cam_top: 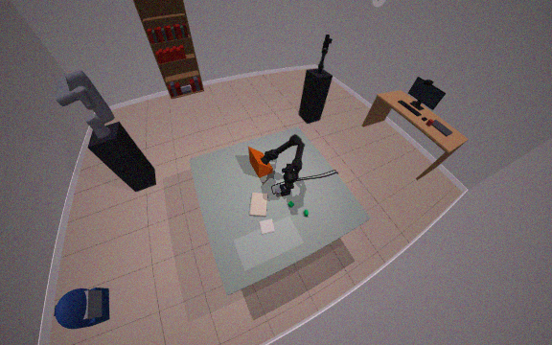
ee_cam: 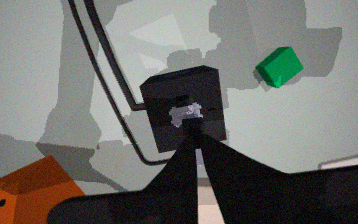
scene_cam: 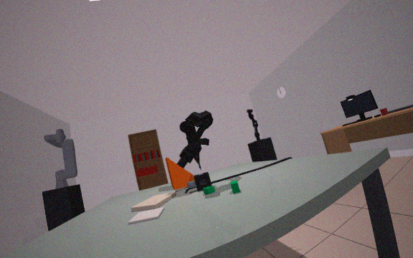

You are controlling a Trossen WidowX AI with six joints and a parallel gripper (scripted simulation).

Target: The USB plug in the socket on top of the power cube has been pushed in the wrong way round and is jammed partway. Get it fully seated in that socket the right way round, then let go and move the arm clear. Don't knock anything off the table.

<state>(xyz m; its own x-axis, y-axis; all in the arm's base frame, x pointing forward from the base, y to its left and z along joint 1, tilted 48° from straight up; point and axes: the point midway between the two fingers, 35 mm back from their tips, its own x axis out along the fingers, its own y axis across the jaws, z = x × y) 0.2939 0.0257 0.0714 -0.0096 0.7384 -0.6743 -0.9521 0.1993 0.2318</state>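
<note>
The silver USB plug is 20 mm below my gripper tip. Also, from my gripper tip: green block (130 mm ahead, 20 mm to the right, 120 mm below).
</note>
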